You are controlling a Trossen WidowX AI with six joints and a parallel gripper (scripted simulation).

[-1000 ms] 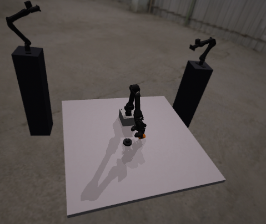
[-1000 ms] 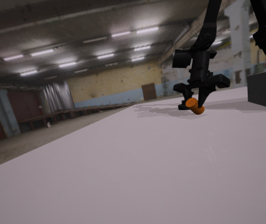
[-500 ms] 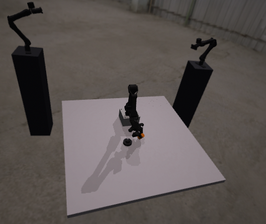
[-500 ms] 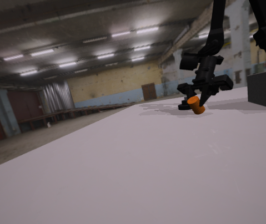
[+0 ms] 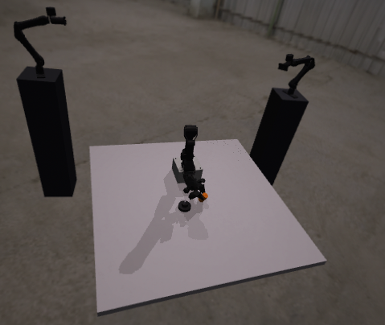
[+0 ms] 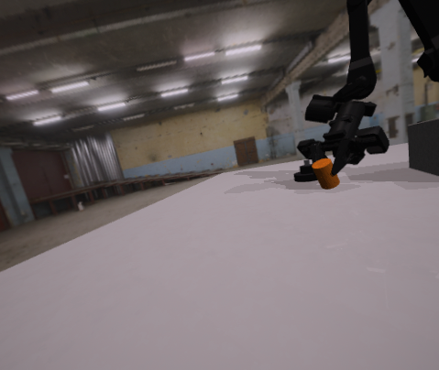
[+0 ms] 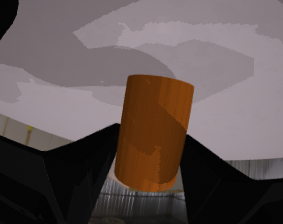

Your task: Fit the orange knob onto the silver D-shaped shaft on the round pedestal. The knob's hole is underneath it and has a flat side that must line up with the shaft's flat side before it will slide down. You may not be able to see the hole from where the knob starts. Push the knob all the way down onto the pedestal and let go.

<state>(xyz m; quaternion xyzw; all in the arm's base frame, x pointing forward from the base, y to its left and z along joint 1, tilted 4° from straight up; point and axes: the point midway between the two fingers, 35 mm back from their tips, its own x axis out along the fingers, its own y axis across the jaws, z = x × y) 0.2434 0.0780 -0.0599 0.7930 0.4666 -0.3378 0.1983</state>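
The orange knob lies 10 mm above my gripper tip. From my gripper tip the other things lie so: silver shaft (50 mm ahead, 140 mm to the right, 10 mm below).
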